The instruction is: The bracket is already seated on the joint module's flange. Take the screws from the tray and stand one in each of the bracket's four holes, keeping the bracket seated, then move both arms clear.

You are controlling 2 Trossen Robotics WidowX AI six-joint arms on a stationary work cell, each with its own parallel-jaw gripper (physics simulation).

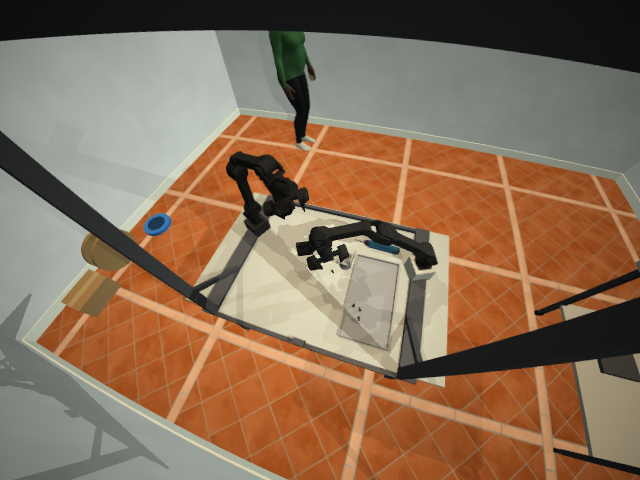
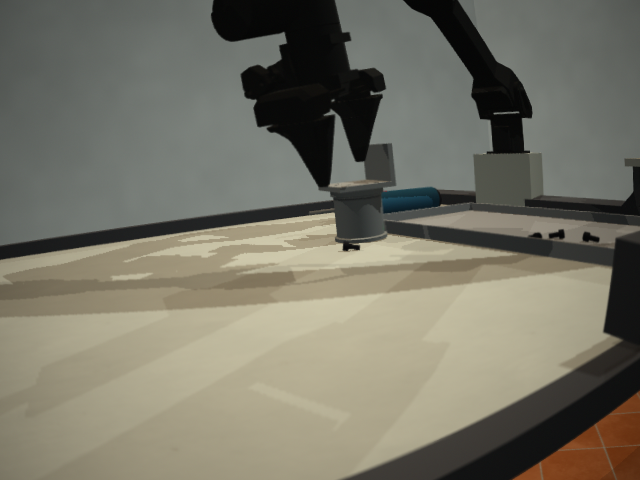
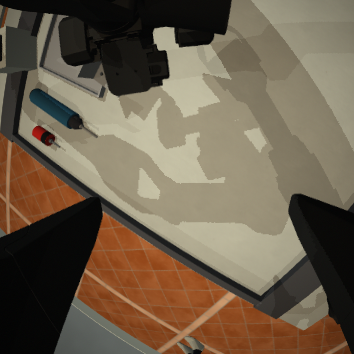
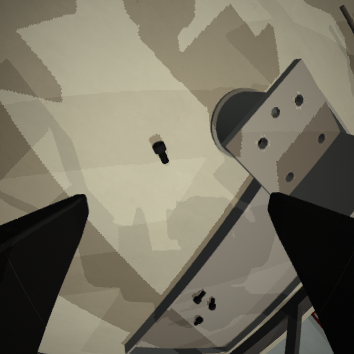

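Observation:
The grey bracket rests on the flange of the grey joint module. The holes seen in its flat plate hold no screws. One black screw lies on its side on the table beside the module. Three more screws lie in the tray. My right gripper is open and empty, low by the bracket; whether a fingertip touches it is unclear. My left gripper is open and empty, above the table's back left.
A blue screwdriver lies behind the module and tray. A small red screwdriver lies near it by the table edge. The right arm reaches across beside the left gripper. A person stands beyond the table.

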